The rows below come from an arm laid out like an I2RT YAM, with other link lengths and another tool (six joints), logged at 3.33 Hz.
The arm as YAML. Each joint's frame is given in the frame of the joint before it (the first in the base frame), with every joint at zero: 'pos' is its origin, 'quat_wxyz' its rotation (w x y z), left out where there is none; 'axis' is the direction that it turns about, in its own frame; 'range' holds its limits. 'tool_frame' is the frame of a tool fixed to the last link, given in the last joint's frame.
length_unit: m
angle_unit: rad
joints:
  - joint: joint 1
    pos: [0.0, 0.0, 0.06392]
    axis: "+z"
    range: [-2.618, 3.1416]
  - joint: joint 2
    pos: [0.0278, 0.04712, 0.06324]
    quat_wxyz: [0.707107, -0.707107, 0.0, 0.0]
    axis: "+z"
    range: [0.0, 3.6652]
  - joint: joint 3
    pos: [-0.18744, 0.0, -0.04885]
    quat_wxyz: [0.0, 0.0, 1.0, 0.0]
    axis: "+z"
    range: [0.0, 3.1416]
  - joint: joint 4
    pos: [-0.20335, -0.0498, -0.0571]
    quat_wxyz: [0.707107, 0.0, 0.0, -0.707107]
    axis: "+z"
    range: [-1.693, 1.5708]
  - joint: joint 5
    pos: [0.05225, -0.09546, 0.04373]
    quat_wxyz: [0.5, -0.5, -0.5, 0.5]
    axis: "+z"
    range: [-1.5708, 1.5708]
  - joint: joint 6
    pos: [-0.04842, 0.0, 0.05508]
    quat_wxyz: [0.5, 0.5, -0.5, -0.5]
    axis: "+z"
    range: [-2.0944, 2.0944]
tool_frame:
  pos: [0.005, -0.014, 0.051]
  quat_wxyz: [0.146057, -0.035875, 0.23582, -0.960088]
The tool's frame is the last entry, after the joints.
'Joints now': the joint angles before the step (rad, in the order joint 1, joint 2, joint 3, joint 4, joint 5, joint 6). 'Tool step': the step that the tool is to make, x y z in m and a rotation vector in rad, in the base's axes. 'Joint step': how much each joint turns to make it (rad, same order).
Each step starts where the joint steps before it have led.
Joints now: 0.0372 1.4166 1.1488 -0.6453 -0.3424 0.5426
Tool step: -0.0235 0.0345 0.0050 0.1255 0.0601 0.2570
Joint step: 0.0413 -0.0010 0.0436 -0.1491 -0.2288 -0.1158
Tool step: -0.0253 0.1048 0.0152 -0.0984 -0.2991 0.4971
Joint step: 0.3402 0.0011 0.0002 0.1262 0.0446 -0.2655
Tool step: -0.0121 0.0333 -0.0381 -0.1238 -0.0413 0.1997
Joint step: 0.1124 0.1334 -0.0013 0.0346 0.0529 -0.1670
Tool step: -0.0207 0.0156 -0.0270 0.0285 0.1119 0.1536
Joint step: 0.0347 0.0914 -0.0088 -0.0178 -0.1308 -0.0724
